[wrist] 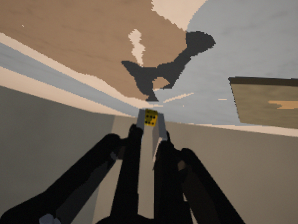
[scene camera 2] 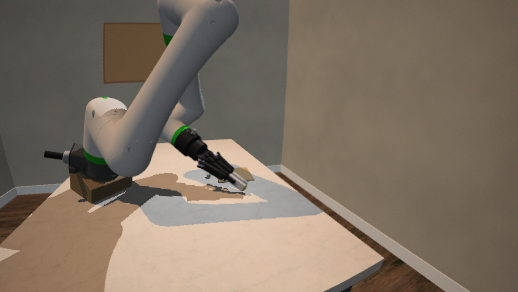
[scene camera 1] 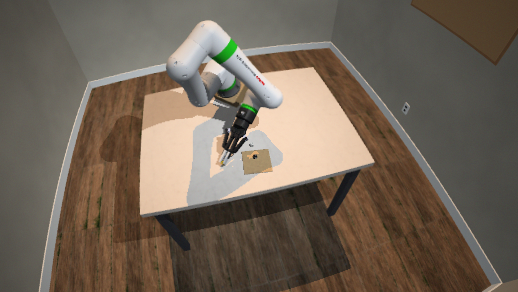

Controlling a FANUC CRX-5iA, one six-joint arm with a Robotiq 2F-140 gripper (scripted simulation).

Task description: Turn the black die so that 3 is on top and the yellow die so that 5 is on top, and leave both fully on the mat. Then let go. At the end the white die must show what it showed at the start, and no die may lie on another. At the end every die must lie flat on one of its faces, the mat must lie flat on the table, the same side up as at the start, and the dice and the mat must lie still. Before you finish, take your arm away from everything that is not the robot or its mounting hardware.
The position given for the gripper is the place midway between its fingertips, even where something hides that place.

Note:
In view: the gripper [scene camera 2: 245, 187].
The gripper is seen too in the wrist view [wrist: 149, 120].

